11 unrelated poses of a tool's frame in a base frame.
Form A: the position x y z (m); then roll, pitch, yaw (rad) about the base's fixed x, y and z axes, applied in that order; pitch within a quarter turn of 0, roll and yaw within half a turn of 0.
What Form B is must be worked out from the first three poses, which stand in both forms.
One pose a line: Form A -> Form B
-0.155 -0.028 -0.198 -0.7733 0.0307 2.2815 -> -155 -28 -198 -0.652 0.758 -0.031 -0.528 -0.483 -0.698
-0.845 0.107 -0.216 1.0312 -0.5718 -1.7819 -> -845 107 -216 -0.176 -0.822 0.541 0.600 0.346 0.721
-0.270 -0.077 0.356 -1.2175 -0.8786 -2.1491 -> -270 -77 356 -0.349 -0.534 0.770 -0.105 -0.794 -0.599
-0.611 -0.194 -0.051 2.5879 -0.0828 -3.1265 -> -611 -194 -51 -0.996 -0.015 0.083 0.031 0.851 0.524
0.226 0.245 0.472 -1.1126 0.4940 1.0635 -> 226 245 472 0.428 0.770 -0.474 -0.593 -0.157 -0.790
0.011 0.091 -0.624 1.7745 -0.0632 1.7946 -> 11 91 -624 -0.221 0.973 0.063 0.211 -0.015 0.977
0.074 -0.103 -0.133 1.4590 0.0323 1.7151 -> 74 -103 -133 -0.144 0.989 -0.032 -0.115 0.016 0.993
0.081 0.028 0.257 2.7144 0.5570 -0.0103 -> 81 28 257 0.849 -0.009 -0.529 0.210 -0.912 0.352
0.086 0.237 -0.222 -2.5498 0.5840 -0.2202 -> 86 237 -222 0.814 -0.182 -0.551 -0.481 -0.743 -0.465
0.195 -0.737 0.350 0.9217 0.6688 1.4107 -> 195 -737 350 0.125 0.775 -0.620 -0.518 0.584 0.625
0.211 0.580 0.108 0.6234 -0.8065 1.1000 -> 211 580 108 0.314 0.617 0.722 -0.915 -0.007 0.404
